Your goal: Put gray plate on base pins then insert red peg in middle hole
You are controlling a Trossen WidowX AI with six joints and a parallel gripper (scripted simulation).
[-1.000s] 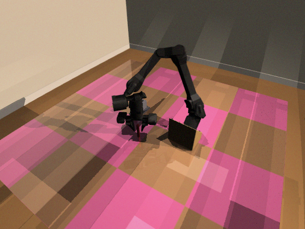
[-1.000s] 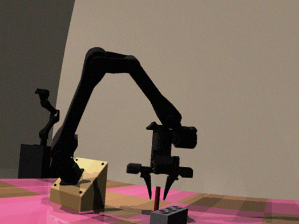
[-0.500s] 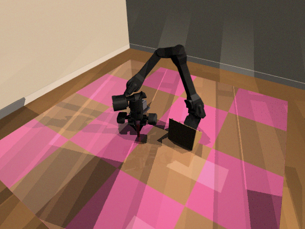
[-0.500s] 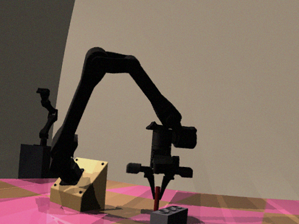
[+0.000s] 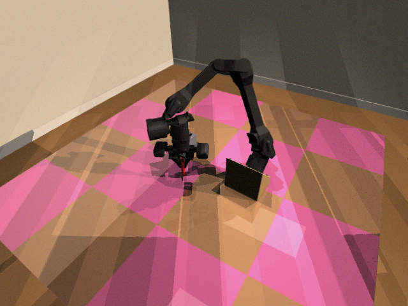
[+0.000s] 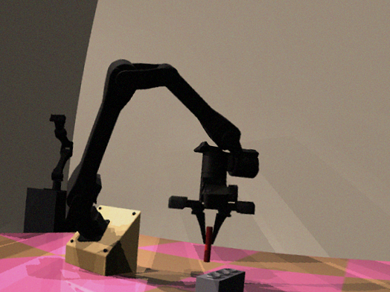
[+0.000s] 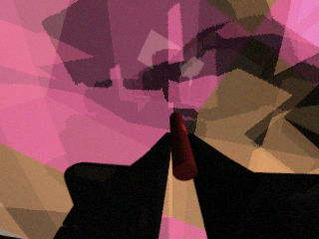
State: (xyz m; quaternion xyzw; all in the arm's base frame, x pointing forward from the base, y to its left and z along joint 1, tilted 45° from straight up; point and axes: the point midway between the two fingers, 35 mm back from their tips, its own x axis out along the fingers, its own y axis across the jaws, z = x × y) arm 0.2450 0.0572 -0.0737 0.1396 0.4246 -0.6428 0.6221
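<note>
Now: gripper tip 190 mm to the left of the gray plate, 90 mm short of it and 30 mm above it. The rest, counted from my gripper tip: red peg right at my gripper tip.
</note>
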